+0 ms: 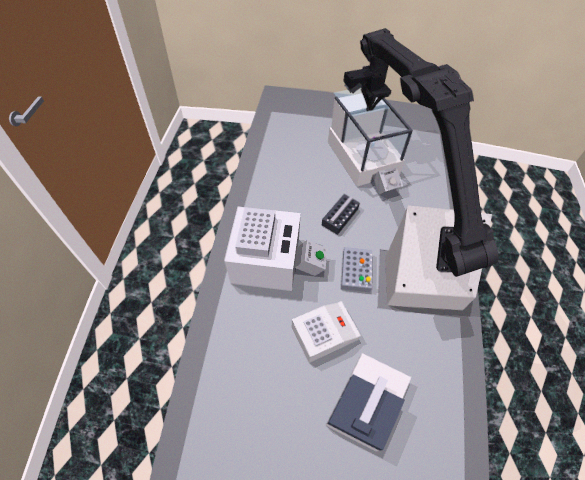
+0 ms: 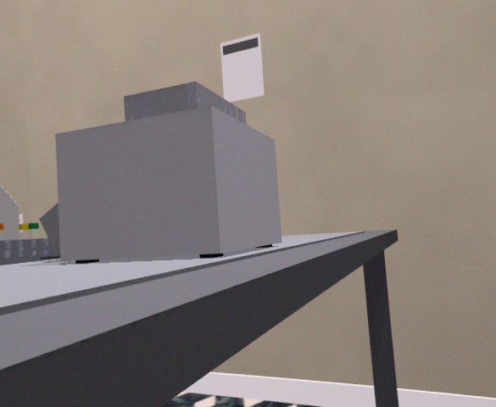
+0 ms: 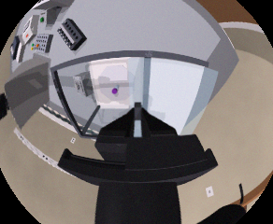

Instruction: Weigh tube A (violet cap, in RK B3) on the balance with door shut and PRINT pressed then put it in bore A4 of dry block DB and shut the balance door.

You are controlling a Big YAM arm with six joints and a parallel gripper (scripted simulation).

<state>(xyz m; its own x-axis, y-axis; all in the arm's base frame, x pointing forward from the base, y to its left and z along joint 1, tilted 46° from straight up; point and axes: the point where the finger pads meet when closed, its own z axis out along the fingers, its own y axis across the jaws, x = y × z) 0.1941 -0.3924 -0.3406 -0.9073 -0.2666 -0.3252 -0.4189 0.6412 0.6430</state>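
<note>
My gripper is now 1 cm short of the balance door, 3 cm to the left of it and 1 cm above it. Also, from my hand: tube rack RK 4 cm ahead, 50 cm to the left, 20 cm below; black magnet block MG 8 cm ahead, 30 cm to the left, 20 cm below; white PRINT key 9 cm behind, 19 cm to the left, 15 cm below.
</note>
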